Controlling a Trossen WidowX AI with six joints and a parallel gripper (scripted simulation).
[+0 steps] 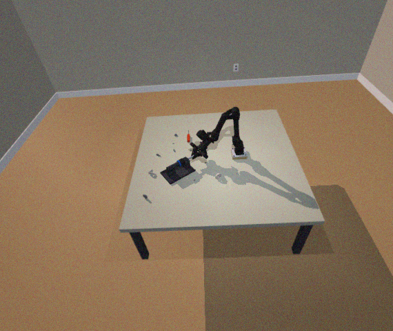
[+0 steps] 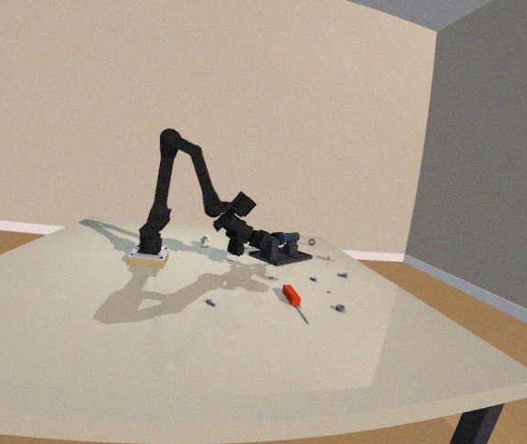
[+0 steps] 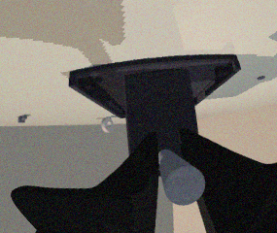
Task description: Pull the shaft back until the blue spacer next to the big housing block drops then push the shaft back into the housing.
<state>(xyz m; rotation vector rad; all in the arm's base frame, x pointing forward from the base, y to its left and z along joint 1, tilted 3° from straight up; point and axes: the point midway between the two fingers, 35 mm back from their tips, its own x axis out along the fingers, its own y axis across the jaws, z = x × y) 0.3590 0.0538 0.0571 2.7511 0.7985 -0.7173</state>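
The grey shaft is 40 mm ahead of my gripper tip, 30 mm to the left of it and 20 mm above it. Also, from my gripper tip: blue spacer (90 mm ahead, 60 mm to the left, 20 mm above); then pale ring (190 mm behind, 170 mm to the left, 40 mm below).
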